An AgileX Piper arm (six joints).
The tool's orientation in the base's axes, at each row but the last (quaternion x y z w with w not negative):
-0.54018, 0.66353, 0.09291, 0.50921
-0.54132, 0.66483, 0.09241, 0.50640
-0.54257, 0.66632, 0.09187, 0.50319
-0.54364, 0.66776, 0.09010, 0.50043
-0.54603, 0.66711, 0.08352, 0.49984
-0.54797, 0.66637, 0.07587, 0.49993
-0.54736, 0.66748, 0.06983, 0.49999
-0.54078, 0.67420, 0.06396, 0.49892
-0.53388, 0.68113, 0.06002, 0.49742
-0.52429, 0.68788, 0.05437, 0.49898
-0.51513, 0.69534, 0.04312, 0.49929
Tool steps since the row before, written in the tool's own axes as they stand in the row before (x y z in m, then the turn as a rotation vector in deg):
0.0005, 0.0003, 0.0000, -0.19, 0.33, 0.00
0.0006, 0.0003, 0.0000, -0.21, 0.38, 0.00
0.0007, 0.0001, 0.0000, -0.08, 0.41, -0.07
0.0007, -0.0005, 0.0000, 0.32, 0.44, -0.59
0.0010, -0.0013, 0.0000, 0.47, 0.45, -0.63
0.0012, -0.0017, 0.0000, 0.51, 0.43, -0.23
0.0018, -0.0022, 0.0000, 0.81, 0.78, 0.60
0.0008, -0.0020, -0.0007, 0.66, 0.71, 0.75
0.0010, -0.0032, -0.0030, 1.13, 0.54, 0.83
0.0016, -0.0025, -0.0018, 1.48, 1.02, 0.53
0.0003, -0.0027, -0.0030, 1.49, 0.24, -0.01
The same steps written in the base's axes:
-0.0002, -0.0002, -0.0005, -0.29, 0.25, 0.01
-0.0002, -0.0003, -0.0006, -0.33, 0.28, 0.00
0.0000, -0.0004, -0.0006, -0.38, 0.17, -0.08
0.0005, -0.0006, -0.0003, -0.67, -0.42, -0.15
0.0012, -0.0012, -0.0002, -0.68, -0.54, -0.25
0.0015, -0.0014, -0.0001, -0.43, -0.32, -0.46
0.0019, -0.0020, -0.0003, -0.19, 0.15, -1.25
0.0012, -0.0018, 0.0007, -0.06, 0.32, -1.18
0.0007, -0.0039, 0.0022, 0.16, -0.02, -1.49
0.0009, -0.0033, 0.0008, -0.39, -0.22, -1.82
0.0001, -0.0032, 0.0025, -0.15, -0.90, -1.20

